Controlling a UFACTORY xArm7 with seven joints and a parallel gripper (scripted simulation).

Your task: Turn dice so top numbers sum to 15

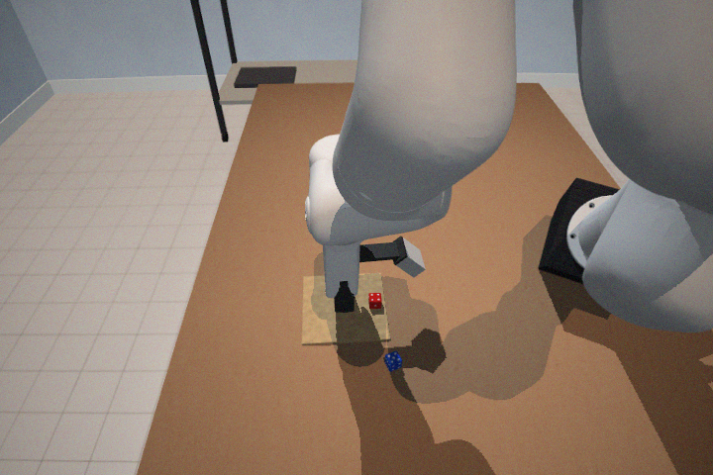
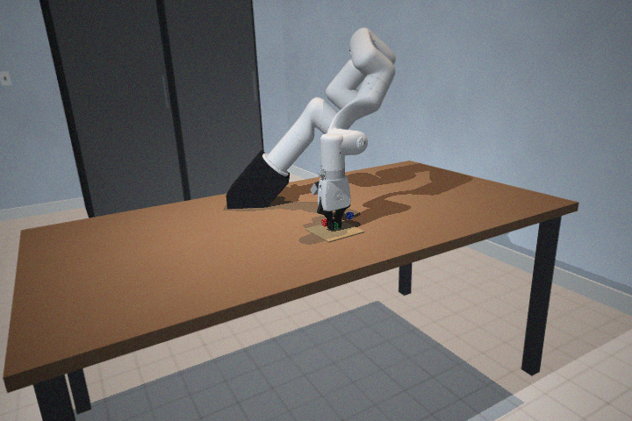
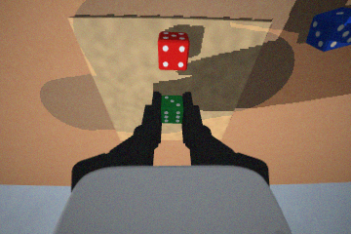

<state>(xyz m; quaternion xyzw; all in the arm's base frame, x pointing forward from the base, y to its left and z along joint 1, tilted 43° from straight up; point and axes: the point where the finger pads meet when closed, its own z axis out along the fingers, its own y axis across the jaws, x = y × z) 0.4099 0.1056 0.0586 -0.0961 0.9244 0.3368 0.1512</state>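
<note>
The green die lies 1 cm below my hand. Also, from my hand: blue die (10 cm behind, 9 cm to the left, 2 cm below); tan mat (3 cm below); red die (5 cm behind, 2 cm below, 1 cm to the right).
</note>
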